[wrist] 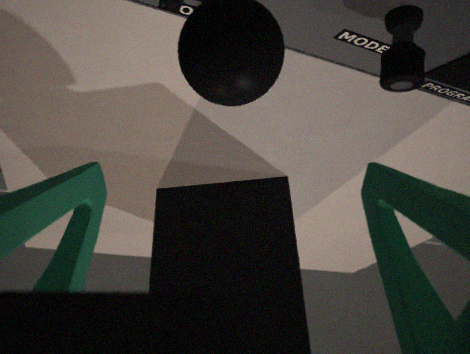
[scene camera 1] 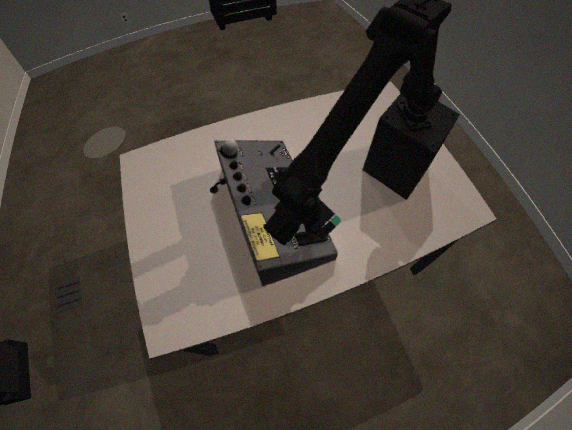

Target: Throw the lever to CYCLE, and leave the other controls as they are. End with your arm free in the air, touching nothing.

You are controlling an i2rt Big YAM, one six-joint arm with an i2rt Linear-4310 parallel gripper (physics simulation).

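Seen in the pictures: gripper, between the fingertips: (wrist: 234, 177) (scene camera 1: 317, 215); arm's base, origin of its link: (scene camera 1: 414, 115).
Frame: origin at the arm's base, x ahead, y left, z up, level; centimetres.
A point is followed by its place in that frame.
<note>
The grey control panel (scene camera 1: 256, 185) {x 54.5, y 6.2, z -16.7 cm} (wrist: 320, 25) {x 39.3, y 17.5, z -22.4 cm} sits on the table. The lever's round black knob (wrist: 231, 52) {x 42.7, y 26.8, z -11.0 cm} is at the top middle of the wrist view, ahead of my fingertips and apart from them. The lever's shaft and the slot label, apart from an "O" beside the knob, are hidden, so I cannot tell which position it stands at. My gripper (scene camera 1: 321, 225) {x 40.0, y 25.3, z -8.1 cm} (wrist: 234, 177) {x 40.0, y 25.3, z -8.1 cm} is open, with wide-spread green fingers and nothing between them. It is over the near right end of the panel in the scene view, where the arm hides much of the lever area.
A black MODE knob (wrist: 402, 50) {x 42.5, y 15.0, z -18.0 cm} stands to the right of the lever. A grey dome (scene camera 1: 229, 148) {x 61.1, y -6.3, z -10.7 cm}, several round buttons (scene camera 1: 237, 176) {x 60.0, y 4.0, z -13.1 cm}, a yellow label (scene camera 1: 259, 236) {x 56.6, y 25.2, z -14.5 cm} and a side crank (scene camera 1: 215, 189) {x 69.7, y -4.3, z -29.8 cm} are on the panel. The arm's black pedestal (scene camera 1: 407, 155) {x 3.9, y 9.2, z -9.1 cm} (wrist: 225, 235) {x 6.0, y 6.5, z -21.0 cm} stands on the table (scene camera 1: 170, 320) {x 90.5, y 41.8, z -30.0 cm}.
</note>
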